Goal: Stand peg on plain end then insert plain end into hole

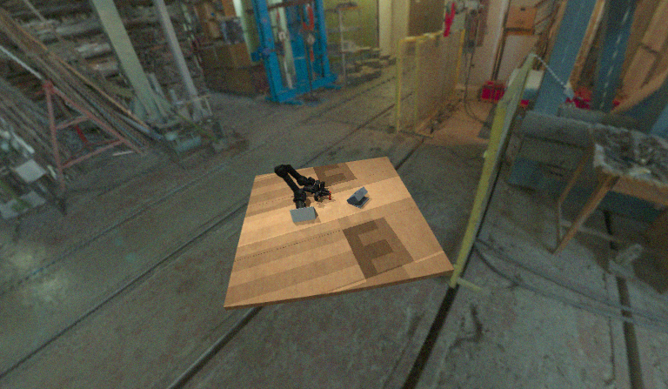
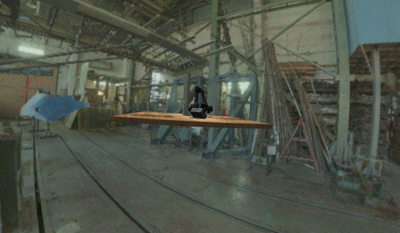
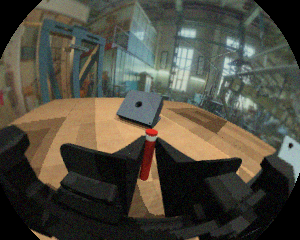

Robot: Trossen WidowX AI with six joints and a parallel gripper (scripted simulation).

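Now: the red peg 1 cm below my gripper tip. Round my gripper tip: dark sloped panel (21 cm ahead, 3 cm to the right, 3 cm below).
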